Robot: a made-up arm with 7 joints. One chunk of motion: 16 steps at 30 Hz.
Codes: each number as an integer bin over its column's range. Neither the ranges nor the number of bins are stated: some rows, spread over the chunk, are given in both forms.
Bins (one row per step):
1: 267 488 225 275 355 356 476
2: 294 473 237 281 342 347 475
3: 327 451 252 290 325 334 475
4: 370 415 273 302 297 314 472
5: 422 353 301 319 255 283 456
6: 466 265 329 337 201 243 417
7: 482 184 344 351 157 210 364
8: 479 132 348 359 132 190 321
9: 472 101 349 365 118 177 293
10: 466 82 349 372 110 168 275
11: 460 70 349 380 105 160 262
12: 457 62 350 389 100 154 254
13: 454 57 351 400 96 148 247
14: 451 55 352 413 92 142 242
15: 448 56 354 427 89 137 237
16: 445 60 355 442 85 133 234
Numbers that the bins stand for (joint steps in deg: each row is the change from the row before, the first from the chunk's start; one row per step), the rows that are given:
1: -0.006 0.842 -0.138 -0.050 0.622 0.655 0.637
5: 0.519 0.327 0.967 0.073 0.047 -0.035 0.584
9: 0.688 -0.635 1.665 0.201 -0.741 -1.037 0.150
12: 0.637 -0.783 1.679 0.269 -0.845 -1.254 0.046
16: 0.597 -0.791 1.752 0.417 -0.931 -1.453 -0.007
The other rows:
2: 0.085 0.785 0.036 -0.034 0.548 0.570 0.634
3: 0.197 0.701 0.254 -0.008 0.450 0.447 0.634
4: 0.343 0.564 0.559 0.025 0.289 0.258 0.626
6: 0.668 -0.009 1.374 0.123 -0.264 -0.413 0.480
7: 0.722 -0.318 1.592 0.162 -0.517 -0.725 0.339
8: 0.712 -0.516 1.650 0.185 -0.661 -0.914 0.224
10: 0.668 -0.707 1.665 0.221 -0.787 -1.122 0.102
11: 0.647 -0.753 1.665 0.243 -0.816 -1.198 0.067
13: 0.627 -0.802 1.694 0.299 -0.868 -1.311 0.027
14: 0.617 -0.810 1.708 0.336 -0.891 -1.368 0.014
15: 0.607 -0.806 1.737 0.375 -0.908 -1.415 0.001

